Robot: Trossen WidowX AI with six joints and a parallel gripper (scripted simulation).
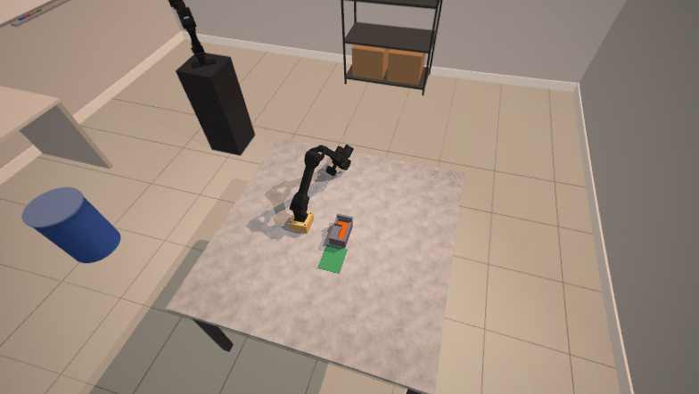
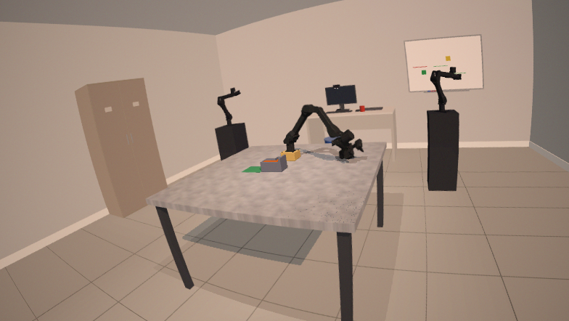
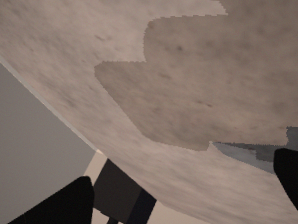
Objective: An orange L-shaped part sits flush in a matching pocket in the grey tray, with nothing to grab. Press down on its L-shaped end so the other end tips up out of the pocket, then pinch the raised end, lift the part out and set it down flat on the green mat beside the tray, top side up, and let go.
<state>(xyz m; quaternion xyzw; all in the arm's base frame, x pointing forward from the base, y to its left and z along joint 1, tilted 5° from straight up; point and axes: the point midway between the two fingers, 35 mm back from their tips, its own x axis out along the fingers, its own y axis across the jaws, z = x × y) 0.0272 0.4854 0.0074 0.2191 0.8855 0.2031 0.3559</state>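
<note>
My gripper tip is 24 cm short of the orange L-shaped part, 51 cm to the left of it and 2 cm below it. Also, from my gripper tip: green mat (24 cm ahead, 67 cm to the right, 4 cm below).
</note>
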